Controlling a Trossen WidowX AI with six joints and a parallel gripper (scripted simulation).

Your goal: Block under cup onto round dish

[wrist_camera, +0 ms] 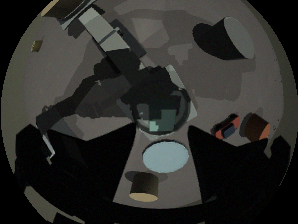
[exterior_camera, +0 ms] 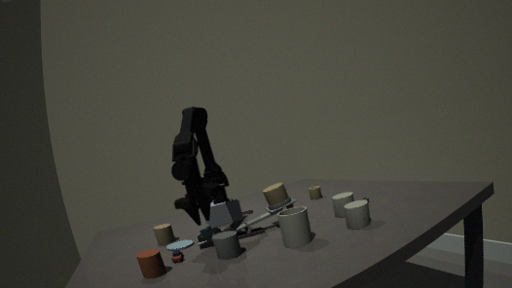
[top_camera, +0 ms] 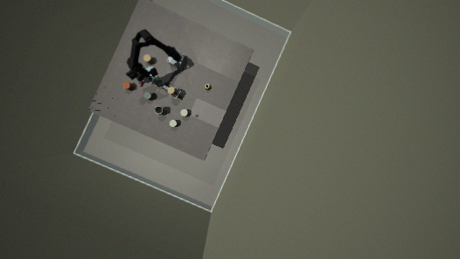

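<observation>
My gripper tip is 30 mm above the teal block. Round my gripper tip: grey cup (170 mm ahead, 70 mm to the left, 40 mm below); then red piece (100 mm ahead, 110 mm to the right, 60 mm below); then light blue round dish (50 mm behind, 110 mm to the right, 70 mm below).
</observation>
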